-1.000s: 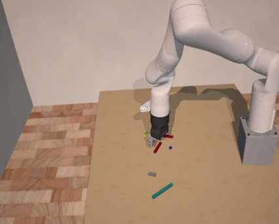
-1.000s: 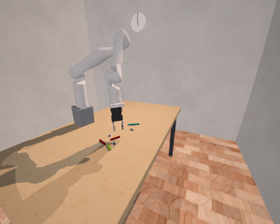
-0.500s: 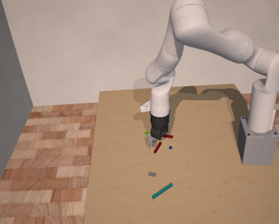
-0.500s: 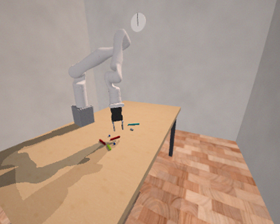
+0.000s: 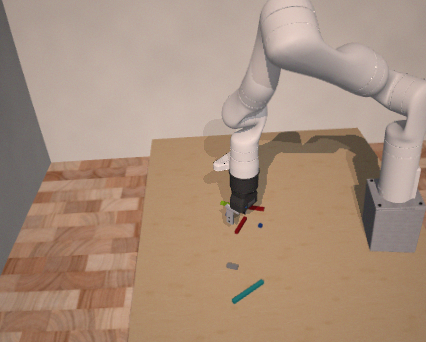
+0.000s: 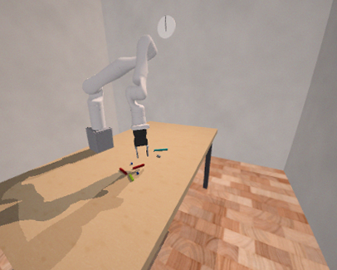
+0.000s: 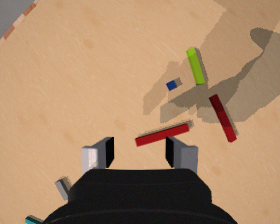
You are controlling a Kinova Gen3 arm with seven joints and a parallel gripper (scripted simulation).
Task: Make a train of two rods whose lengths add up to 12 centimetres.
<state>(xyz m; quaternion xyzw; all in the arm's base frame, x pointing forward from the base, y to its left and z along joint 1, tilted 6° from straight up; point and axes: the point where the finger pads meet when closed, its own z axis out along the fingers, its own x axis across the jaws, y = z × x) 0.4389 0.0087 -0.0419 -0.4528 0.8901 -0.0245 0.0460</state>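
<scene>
Now: the lime rod 3 cm ahead of my hand, 12 cm to the right of it and 7 cm below it. The rest, counted from my hand: turquoise rod (4 cm behind, 22 cm to the left, 7 cm below); then grey rod (14 cm to the left, 7 cm below); then blue rod (3 cm ahead, 8 cm to the right, 7 cm below).
</scene>
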